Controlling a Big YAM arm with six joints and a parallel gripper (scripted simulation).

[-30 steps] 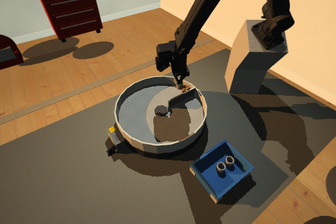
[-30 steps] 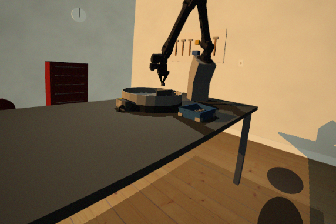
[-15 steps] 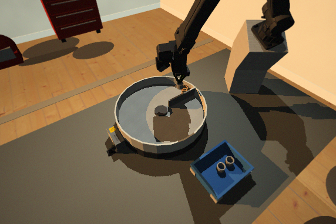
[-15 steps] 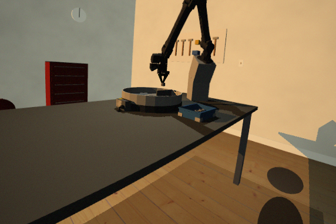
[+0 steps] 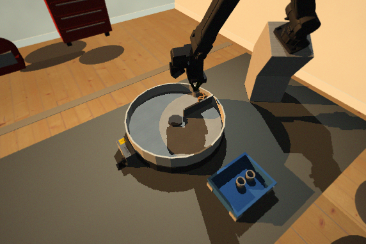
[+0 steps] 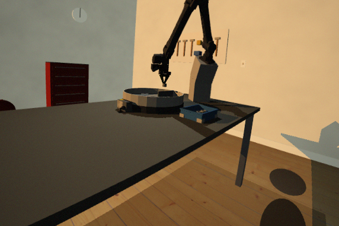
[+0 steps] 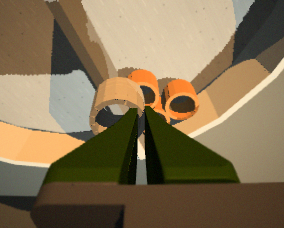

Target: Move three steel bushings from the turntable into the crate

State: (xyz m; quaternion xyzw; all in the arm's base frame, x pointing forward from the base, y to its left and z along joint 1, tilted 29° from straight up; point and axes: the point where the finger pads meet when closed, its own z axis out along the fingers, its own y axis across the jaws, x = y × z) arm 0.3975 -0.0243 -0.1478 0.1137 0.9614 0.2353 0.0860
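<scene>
My gripper is now 39 cm to the right of the blue crate and 13 cm above it. From my hand the other things lie so: round turntable (12 cm ahead, 10 cm below, 6 cm to the left).
</scene>
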